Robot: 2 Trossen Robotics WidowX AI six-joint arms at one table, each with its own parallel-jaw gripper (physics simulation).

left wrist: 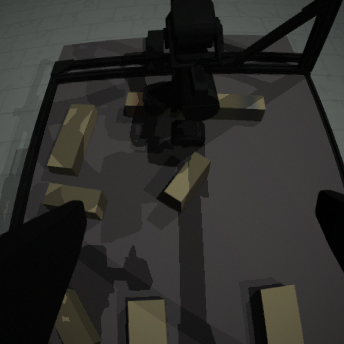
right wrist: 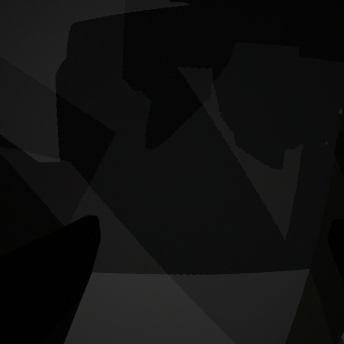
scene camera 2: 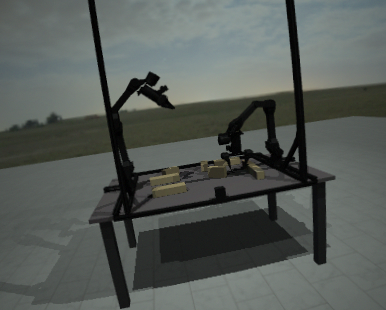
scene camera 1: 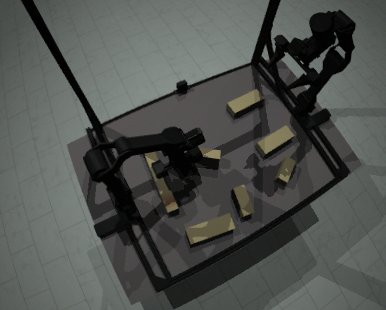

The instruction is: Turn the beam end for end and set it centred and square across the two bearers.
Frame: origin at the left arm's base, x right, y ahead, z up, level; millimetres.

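Seen in the pictures: left gripper, fingertip midpoint: [left wrist: 202, 207] [scene camera 2: 174, 108] [scene camera 1: 276, 78]; right gripper, fingertip midpoint: [right wrist: 218, 230] [scene camera 2: 237, 167]; left arm's base, origin of the base link: [scene camera 1: 299, 111]; right arm's base, origin of the base link: [scene camera 2: 277, 163] [scene camera 1: 122, 199].
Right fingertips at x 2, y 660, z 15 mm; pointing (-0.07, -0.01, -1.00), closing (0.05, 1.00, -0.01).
Note:
Offsets run from my right fingertips to a thing's middle. Level surfaces: height alone.
The beam @[dx +28, dy +81, dz -12 mm] [scene camera 1: 160, 181] [left wrist: 243, 103] [scene camera 2: 257, 172] is a long tan bar with a reddish mark near one end. It lies flat on the table @[dz -34 mm] [scene camera 1: 210, 117], and the right arm hides its middle. My right gripper [scene camera 1: 177, 184] [scene camera 2: 238, 162] is open and empty, low over the table right beside the beam's middle. The right wrist view shows only dark, shadowed table between the fingers. My left gripper [scene camera 2: 169, 106] [left wrist: 202, 207] is open and empty, raised high above the table's far side. I cannot tell which blocks are the bearers.
Several tan blocks lie scattered: a small one @[dx +2, dy -130, dz -3 mm] [scene camera 1: 211, 154] [left wrist: 185, 181] close to the right gripper, larger ones @[dx +157, dy -430, dz -15 mm] [scene camera 1: 245, 103] @[dx -73, dy -442, dz -15 mm] [scene camera 1: 275, 139] @[dx -264, dy +2, dz -15 mm] [scene camera 1: 210, 229], and short ones @[dx -212, dy -396, dz -9 mm] [scene camera 1: 285, 170] @[dx -231, dy -163, dz -9 mm] [scene camera 1: 242, 200]. A black frame rail [scene camera 1: 253, 237] rings the table.

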